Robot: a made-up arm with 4 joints. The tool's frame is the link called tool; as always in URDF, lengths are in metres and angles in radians.
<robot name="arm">
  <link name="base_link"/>
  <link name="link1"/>
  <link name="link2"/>
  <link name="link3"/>
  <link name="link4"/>
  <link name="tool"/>
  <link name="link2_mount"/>
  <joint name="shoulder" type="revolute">
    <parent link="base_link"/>
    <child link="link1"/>
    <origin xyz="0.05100 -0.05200 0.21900"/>
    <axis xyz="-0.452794 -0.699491 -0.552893"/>
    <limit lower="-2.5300" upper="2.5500"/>
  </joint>
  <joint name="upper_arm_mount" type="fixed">
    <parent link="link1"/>
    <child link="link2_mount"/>
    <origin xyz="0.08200 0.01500 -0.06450"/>
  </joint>
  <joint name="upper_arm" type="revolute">
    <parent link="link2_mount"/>
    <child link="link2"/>
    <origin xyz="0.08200 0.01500 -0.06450"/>
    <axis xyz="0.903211 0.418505 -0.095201"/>
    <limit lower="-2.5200" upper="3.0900"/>
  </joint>
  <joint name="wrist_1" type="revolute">
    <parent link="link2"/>
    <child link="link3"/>
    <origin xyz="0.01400 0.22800 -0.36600"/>
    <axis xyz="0 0 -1"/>
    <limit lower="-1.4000" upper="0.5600"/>
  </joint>
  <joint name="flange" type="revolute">
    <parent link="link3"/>
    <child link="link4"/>
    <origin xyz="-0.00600 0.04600 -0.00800"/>
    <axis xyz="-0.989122 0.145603 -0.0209"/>
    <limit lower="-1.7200" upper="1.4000"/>
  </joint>
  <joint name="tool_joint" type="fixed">
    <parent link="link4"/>
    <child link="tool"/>
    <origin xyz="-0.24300 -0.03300 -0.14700" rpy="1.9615 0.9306 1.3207"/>
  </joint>
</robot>
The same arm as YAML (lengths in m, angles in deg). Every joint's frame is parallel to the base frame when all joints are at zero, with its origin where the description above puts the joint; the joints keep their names.
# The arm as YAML. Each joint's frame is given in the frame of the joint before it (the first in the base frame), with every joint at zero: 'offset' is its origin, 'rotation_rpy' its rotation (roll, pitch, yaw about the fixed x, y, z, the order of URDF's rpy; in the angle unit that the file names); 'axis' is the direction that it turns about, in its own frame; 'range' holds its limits. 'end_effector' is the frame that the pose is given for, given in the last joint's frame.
length_unit: m
angle_unit: deg
chain:
  - id: shoulder
    offset: [0.051, -0.052, 0.219]
    rotation_rpy: [0.0, 0.0, 0.0]
    axis: [-0.452794, -0.699491, -0.552893]
    range: [-144.96, 146.1]
  - id: upper_arm
    offset: [0.164, 0.03, -0.129]
    rotation_rpy: [0.0, 0.0, 0.0]
    axis: [0.903211, 0.418505, -0.095201]
    range: [-144.39, 177.04]
  - id: wrist_1
    offset: [0.014, 0.228, -0.366]
    rotation_rpy: [0.0, 0.0, 0.0]
    axis: [0.0, 0.0, -1.0]
    range: [-80.21, 32.09]
  - id: flange
    offset: [-0.006, 0.046, -0.008]
    rotation_rpy: [0.0, 0.0, 0.0]
    axis: [-0.989122, 0.145603, -0.0209]
    range: [-98.55, 80.21]
end_effector:
  offset: [-0.243, -0.033, -0.147]
  rotation_rpy: [112.39, 53.32, 75.67]

